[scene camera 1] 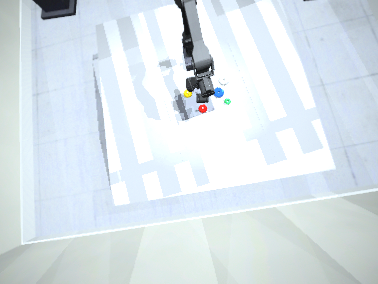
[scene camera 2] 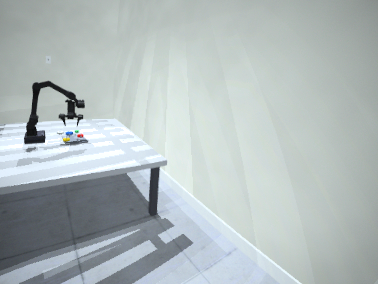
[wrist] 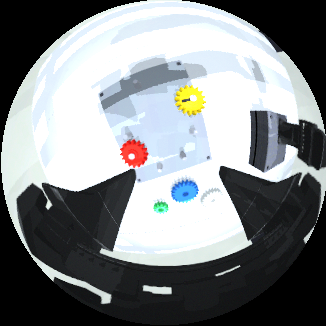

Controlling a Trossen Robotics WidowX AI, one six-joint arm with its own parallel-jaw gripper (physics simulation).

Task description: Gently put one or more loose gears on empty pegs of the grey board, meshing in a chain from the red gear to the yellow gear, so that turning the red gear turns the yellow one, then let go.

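Pixels of known places: gripper, fingertip midpoint: point(scene camera 2: 71, 126) point(wrist: 178, 171); arm's base, origin of the base link: point(scene camera 1: 190, 51) point(scene camera 2: 32, 134) point(wrist: 282, 131).
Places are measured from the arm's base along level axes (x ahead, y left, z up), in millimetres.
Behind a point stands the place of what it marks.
The grey board point(scene camera 1: 192, 111) {y -7, x 371, z -48 mm} point(scene camera 2: 83, 142) {y -80, x 386, z -54 mm} point(wrist: 155, 112) {y -12, x 313, z -48 mm} lies on the table and has several bare pegs. The red gear point(scene camera 1: 202, 108) {y 55, x 364, z -28 mm} point(scene camera 2: 80, 136) point(wrist: 134, 153) {y 55, x 355, z -31 mm} and the yellow gear point(scene camera 1: 188, 93) {y -27, x 259, z -31 mm} point(scene camera 2: 66, 140) {y -55, x 257, z -40 mm} point(wrist: 190, 100) {y -28, x 256, z -31 mm} sit on it, well apart. The loose blue gear point(scene camera 1: 219, 92) {y 166, x 257, z -54 mm} point(scene camera 2: 69, 133) {y 129, x 265, z -40 mm} point(wrist: 185, 191) {y 165, x 257, z -52 mm}, small green gear point(scene camera 1: 227, 101) {y 208, x 332, z -39 mm} point(scene camera 2: 77, 131) {y 192, x 329, z -42 mm} point(wrist: 160, 206) {y 199, x 321, z -40 mm} and white gear point(scene camera 1: 223, 81) {y 193, x 194, z -39 mm} point(scene camera 2: 60, 132) {y 173, x 185, z -41 mm} point(wrist: 206, 195) {y 181, x 201, z -44 mm} lie beside the board. My gripper point(scene camera 2: 71, 124) {y 56, x 290, z 41 mm} point(wrist: 178, 171) {y 56, x 290, z 41 mm} is open and empty, pointing down above the gears. In scene camera 1 the arm hides part of the board.
The white table point(scene camera 1: 215, 160) {y 117, x 678, z -56 mm} point(scene camera 2: 110, 152) {y -314, x 574, z -56 mm} carries the board and gears under strong light and striped shadows. The dark arm base point(scene camera 2: 34, 137) {y -44, x 26, z -10 mm} point(wrist: 267, 140) {y 29, x 84, z -1 mm} stands on it. The white gear is faint against the bright table top.
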